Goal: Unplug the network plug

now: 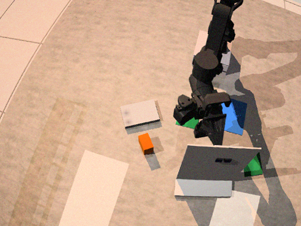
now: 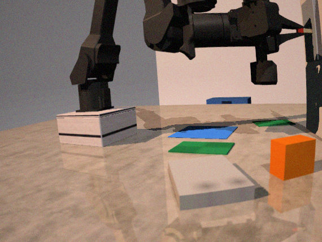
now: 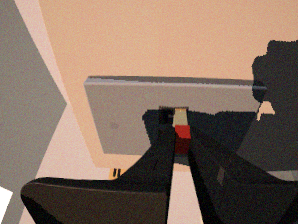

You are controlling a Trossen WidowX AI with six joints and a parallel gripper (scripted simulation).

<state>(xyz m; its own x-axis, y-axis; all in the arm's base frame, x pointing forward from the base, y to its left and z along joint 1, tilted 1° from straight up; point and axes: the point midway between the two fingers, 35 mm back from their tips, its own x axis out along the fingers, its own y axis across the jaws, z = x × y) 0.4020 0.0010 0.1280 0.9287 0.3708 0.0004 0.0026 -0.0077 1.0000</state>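
The blue square lies 210 mm behind my gripper tip, 190 mm below it and 50 mm to the left of it. From my gripper tip the other things lie so: orange block (190 mm to the right, 170 mm below, 50 mm behind); grey panel (70 mm below, 30 mm ahead, 10 mm to the left); network plug (10 mm ahead).
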